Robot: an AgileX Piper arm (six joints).
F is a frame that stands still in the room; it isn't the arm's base.
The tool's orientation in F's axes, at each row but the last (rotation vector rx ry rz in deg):
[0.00 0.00 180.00]
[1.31 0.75 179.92]
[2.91 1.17 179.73]
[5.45 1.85 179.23]
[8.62 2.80 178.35]
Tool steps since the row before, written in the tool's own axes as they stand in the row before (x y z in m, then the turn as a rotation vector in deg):
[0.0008 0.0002 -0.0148 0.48 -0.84 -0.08]
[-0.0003 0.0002 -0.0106 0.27 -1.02 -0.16]
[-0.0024 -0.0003 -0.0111 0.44 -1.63 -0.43]
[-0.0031 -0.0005 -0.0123 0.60 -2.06 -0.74]
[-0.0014 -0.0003 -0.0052 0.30 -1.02 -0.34]
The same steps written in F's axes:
[-0.0008 -0.0002 -0.0148 -0.48 0.84 -0.08]
[0.0001 -0.0003 -0.0106 -0.27 1.02 -0.16]
[0.0020 0.0001 -0.0112 -0.45 1.63 -0.44]
[0.0024 0.0002 -0.0125 -0.62 2.05 -0.75]
[0.0009 0.0001 -0.0053 -0.31 1.02 -0.34]

